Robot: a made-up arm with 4 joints.
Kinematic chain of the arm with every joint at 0, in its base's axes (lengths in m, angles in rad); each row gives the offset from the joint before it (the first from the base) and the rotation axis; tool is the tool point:
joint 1: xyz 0 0 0.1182 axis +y
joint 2: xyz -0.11 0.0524 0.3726 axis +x
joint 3: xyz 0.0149 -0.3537 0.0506 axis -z
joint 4: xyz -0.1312 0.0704 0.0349 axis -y
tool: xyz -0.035 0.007 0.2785
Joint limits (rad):
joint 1: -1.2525..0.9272
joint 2: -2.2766..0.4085
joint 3: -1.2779..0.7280
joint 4: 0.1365..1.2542
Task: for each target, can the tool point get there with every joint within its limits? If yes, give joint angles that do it. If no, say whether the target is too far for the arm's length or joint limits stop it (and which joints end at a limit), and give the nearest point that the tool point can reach.
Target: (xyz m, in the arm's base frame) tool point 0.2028 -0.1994 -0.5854
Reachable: no: joint limits stop it (at a limit: joint 1, joint 2, joint 4) | nearest point -0.4384 -0.4597 -0.2461 | short by 0.771 m
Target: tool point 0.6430 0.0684 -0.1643
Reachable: no: joint limits stop it (at a limit: joint 1, joint 2, joint 3, joint 4) | nearest point 0.0932 0.4278 0.4328 | short by 0.888 m
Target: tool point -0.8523 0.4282 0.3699
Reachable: yes | joints -0.7344 -1.9738 -0.5779 1.0468
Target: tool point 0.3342 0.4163 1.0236
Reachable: yes | joints 0.7428 -1.7369 -0.9045 0.7151
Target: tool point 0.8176 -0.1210 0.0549
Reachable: no: joint limits stop it (at a limit: joint 1, joint 3, joint 4) | nearest point 0.4354 -0.1745 0.6895 | short by 0.743 m
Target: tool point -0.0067 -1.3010 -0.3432
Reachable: no: too far | nearest point -0.2928 -0.6643 -0.0871 | short by 0.744 m
